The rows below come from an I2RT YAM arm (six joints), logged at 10 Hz.
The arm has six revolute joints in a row. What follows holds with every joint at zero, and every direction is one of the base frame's.
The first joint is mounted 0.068 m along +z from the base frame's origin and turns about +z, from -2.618 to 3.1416 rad.
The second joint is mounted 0.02 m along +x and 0.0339 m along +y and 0.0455 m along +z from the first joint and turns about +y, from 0 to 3.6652 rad.
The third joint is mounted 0.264 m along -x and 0.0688 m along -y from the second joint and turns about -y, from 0 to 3.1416 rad.
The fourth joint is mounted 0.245 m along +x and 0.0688 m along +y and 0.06 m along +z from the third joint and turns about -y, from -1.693 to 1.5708 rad.
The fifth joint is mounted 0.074 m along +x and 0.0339 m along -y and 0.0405 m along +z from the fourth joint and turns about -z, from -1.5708 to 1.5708 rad.
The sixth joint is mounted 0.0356 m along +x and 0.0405 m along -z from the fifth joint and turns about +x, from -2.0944 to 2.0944 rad.
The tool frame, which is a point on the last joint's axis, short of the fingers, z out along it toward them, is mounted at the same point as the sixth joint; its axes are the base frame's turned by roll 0, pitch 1.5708 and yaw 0 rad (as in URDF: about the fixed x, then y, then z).
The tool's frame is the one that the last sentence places.
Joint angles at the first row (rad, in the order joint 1, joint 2, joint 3, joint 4, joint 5, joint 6):
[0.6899, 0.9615, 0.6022, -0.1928, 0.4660, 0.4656]
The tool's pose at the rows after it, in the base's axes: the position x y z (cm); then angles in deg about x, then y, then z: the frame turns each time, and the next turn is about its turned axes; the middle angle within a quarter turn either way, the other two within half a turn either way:
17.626 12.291 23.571 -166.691 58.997 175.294
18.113 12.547 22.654 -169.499 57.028 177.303
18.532 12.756 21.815 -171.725 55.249 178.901
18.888 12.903 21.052 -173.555 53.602 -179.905
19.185 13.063 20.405 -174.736 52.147 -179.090
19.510 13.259 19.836 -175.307 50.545 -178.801
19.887 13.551 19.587 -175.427 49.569 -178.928
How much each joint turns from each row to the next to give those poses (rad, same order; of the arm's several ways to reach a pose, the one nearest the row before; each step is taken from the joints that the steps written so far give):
[-0.0065, 0.0405, -0.0031, 0.0000, 0.0000, 0.0172]
[-0.0049, 0.0465, 0.0000, 0.0000, 0.0000, 0.0118]
[-0.0046, 0.0419, 0.0000, 0.0011, -0.0008, 0.0114]
[-0.0050, 0.0370, 0.0000, 0.0004, -0.0019, 0.0084]
[-0.0030, 0.0329, 0.0011, 0.0012, -0.0038, 0.0096]
[-0.0035, 0.0336, 0.0054, -0.0012, -0.0107, 0.0080]
[-0.0011, 0.0301, 0.0134, 0.0000, -0.0080, 0.0026]

